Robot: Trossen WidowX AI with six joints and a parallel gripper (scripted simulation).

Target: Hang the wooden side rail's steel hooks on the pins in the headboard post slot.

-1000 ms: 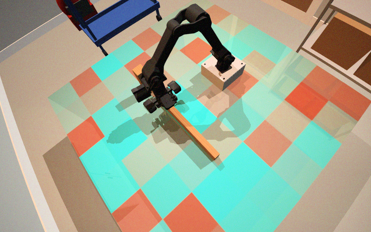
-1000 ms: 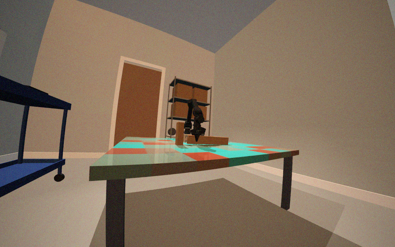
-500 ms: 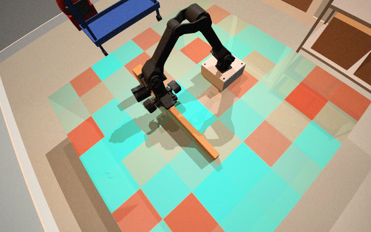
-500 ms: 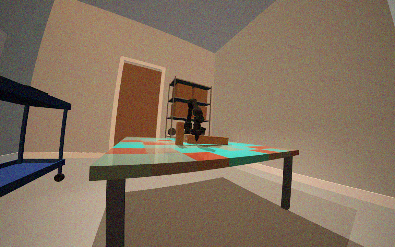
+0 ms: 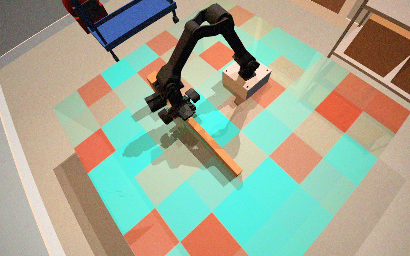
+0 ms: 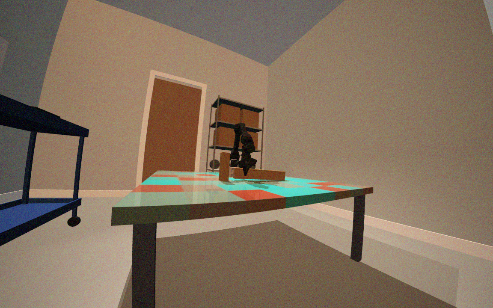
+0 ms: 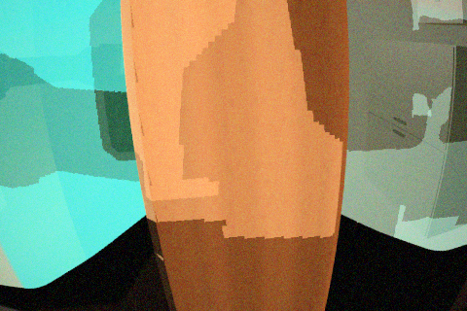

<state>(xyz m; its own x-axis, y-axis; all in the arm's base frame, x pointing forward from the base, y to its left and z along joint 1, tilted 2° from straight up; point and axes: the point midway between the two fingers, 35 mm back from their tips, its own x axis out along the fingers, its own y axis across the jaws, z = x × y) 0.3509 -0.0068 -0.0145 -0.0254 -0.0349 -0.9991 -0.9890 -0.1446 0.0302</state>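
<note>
Right now the headboard post is 30 mm ahead of my gripper tip, 150 mm to the right of it and 50 mm above it.
</note>
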